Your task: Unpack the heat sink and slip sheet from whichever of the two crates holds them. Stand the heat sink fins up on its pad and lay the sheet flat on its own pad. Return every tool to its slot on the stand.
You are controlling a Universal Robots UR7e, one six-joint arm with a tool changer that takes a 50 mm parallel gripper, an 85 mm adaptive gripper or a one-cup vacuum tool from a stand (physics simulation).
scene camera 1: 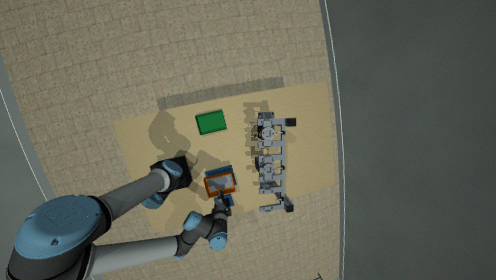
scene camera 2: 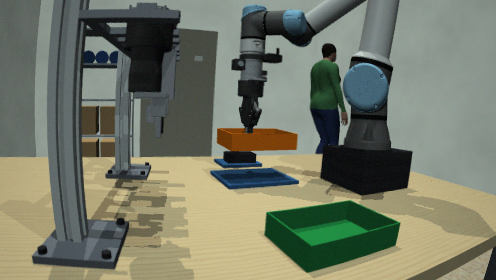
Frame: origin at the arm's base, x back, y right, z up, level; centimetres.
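Where they show: hand at its tool point: (scene camera 2: 251,75); arm's base at its link origin: (scene camera 2: 367,147).
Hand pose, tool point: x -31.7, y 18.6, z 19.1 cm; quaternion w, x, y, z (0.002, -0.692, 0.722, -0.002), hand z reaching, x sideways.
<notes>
Things, the pixels of their top centre, and the offset from my tool point. "spot": a spot on its surface instead.
- orange crate at its top centre: (scene camera 2: 256,130) (scene camera 1: 219,186) dx -0.5, dy -6.6, dz -15.8 cm
- large blue pad at a spot on its surface: (scene camera 2: 226,179) spot: dx -9.4, dy -8.4, dz -28.8 cm
- light grey sheet at its top centre: (scene camera 1: 220,182) dx -0.7, dy -7.6, dz -19.6 cm
- black heat sink at its top centre: (scene camera 2: 239,152) dx +3.4, dy +14.0, dz -25.8 cm
- green crate at its top centre: (scene camera 2: 335,218) (scene camera 1: 210,122) dx -5.0, dy -48.1, dz -25.5 cm
- black tool at its top centre: (scene camera 2: 154,8) (scene camera 1: 267,133) dx -33.1, dy -36.3, dz +6.7 cm
- slimmer grey tool at a spot on its surface: (scene camera 2: 159,107) spot: dx -31.6, dy -40.0, dz -8.9 cm
My gripper (scene camera 1: 220,194) (scene camera 2: 249,130) is shut on a wall of the orange crate (scene camera 1: 205,186) (scene camera 2: 265,142) and holds it level in the air above the large blue pad (scene camera 1: 218,171) (scene camera 2: 226,179). A light grey sheet (scene camera 1: 226,180) lies inside this crate; the crate's wall hides it in scene camera 2. The black heat sink (scene camera 2: 240,157) sits on the small blue pad (scene camera 1: 229,200) (scene camera 2: 219,161); its fins are too small to make out. The green crate (scene camera 1: 213,132) (scene camera 2: 286,243) stands on the table and shows a bare floor inside.
The tool stand (scene camera 1: 283,172) (scene camera 2: 72,125) rises on the other side of the pads from the robot's base, with a black tool (scene camera 2: 145,55) and a slimmer grey tool (scene camera 2: 159,107) hanging in it. The robot's black base block (scene camera 2: 365,170) stands near the large pad.
</notes>
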